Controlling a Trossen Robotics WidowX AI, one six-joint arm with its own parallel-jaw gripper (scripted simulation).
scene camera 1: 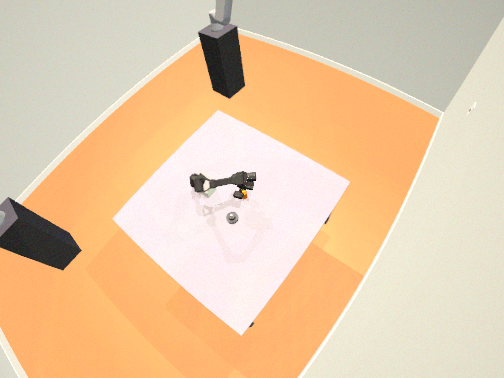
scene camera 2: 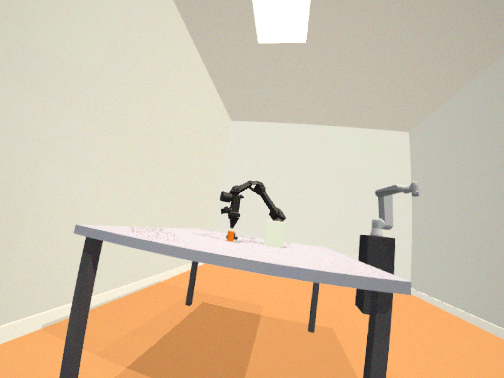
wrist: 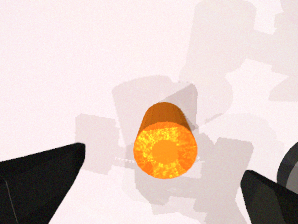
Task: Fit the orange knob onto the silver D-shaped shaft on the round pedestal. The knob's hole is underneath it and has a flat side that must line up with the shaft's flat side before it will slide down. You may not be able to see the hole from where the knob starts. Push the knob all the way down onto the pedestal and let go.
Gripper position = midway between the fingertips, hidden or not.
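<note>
Orange knob point(wrist: 165, 148) in view. Gripper point(wrist: 166, 166) open, holding nothing.
</note>
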